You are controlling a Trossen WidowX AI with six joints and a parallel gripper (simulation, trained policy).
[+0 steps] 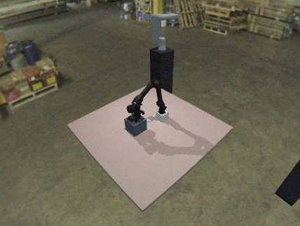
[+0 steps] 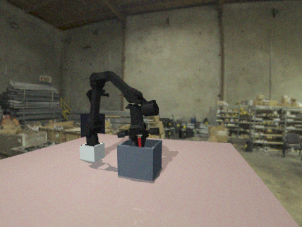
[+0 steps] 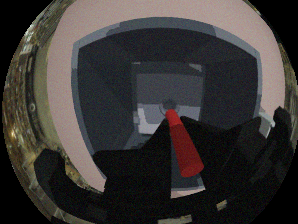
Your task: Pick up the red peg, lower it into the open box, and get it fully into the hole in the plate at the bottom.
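My gripper tip is 2 cm below the red peg.
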